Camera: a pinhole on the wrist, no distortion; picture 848 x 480 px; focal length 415.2 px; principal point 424.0 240.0 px. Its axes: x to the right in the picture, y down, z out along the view. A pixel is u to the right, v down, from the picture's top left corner.
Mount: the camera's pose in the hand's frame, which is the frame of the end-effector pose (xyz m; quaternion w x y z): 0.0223 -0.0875 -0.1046 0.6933 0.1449 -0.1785 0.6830
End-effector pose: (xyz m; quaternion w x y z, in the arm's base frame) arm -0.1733 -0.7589 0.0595 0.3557 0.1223 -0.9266 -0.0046
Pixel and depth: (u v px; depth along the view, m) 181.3 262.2 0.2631
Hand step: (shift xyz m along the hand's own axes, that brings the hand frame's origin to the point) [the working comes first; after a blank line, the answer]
In the camera's frame: -0.1538 0.0141 0.2631

-0.0053 -0.3419 0.0616
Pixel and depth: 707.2 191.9 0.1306
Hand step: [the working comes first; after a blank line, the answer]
In the camera's frame: 0.0891 -0.0151 0.1306

0.0312 -0.0662 0.0525
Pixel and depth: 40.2 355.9 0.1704
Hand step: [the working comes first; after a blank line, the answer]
In the camera's frame: -0.1575 0.0476 0.1704

-0.0342 -0.3031 -0.0244
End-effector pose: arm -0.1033 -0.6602 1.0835 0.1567 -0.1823 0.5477 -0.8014
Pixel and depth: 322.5 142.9 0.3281
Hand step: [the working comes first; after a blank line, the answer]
In the camera's frame: -0.0802 -0.0767 0.3281

0.0824 -0.3072 0.1564
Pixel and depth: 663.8 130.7 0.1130
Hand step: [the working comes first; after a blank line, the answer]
In the camera's frame: 0.0653 -0.0297 0.1130

0.0466 -0.0801 0.0268
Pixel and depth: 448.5 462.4 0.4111
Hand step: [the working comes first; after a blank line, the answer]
In the camera's frame: 0.0243 0.2202 0.4111

-0.2179 -0.2431 0.2644
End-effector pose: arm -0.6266 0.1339 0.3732 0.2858 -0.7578 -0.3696 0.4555
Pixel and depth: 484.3 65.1 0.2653
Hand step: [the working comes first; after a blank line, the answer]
In the camera's frame: 0.0385 -0.1118 0.2653

0.1209 -0.1738 0.1546
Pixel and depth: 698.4 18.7 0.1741
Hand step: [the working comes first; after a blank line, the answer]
In the camera's frame: 0.1151 -0.0928 0.1741

0.1067 -0.0642 0.1063
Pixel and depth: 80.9 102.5 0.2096
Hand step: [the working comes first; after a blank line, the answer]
In the camera's frame: -0.1732 -0.0694 0.2096

0.0807 -0.3375 0.0087
